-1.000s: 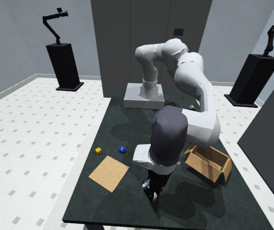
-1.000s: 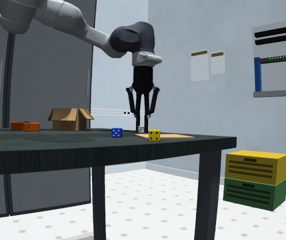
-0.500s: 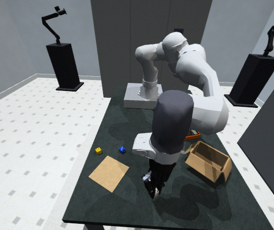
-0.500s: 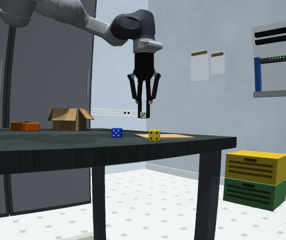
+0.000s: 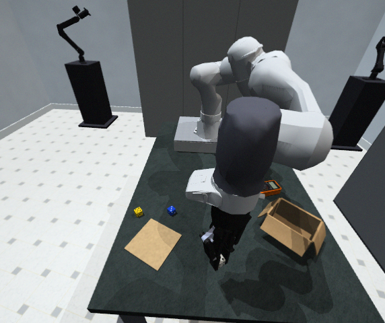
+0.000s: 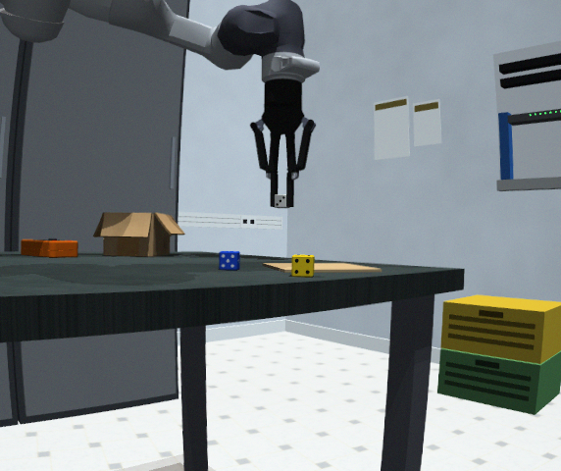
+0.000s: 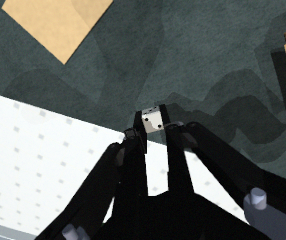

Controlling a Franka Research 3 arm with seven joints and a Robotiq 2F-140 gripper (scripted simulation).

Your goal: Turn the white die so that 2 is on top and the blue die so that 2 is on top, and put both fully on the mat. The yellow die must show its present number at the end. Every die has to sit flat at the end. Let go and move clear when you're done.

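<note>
My hand is 100 mm past the tan mat, 210 mm to the left of it and 130 mm above it. Round my hand: blue die: 230 mm behind, 170 mm to the right, 120 mm below; then cardboard box: 190 mm behind, 270 mm to the left, 90 mm below; then white die: 20 mm below.
</note>
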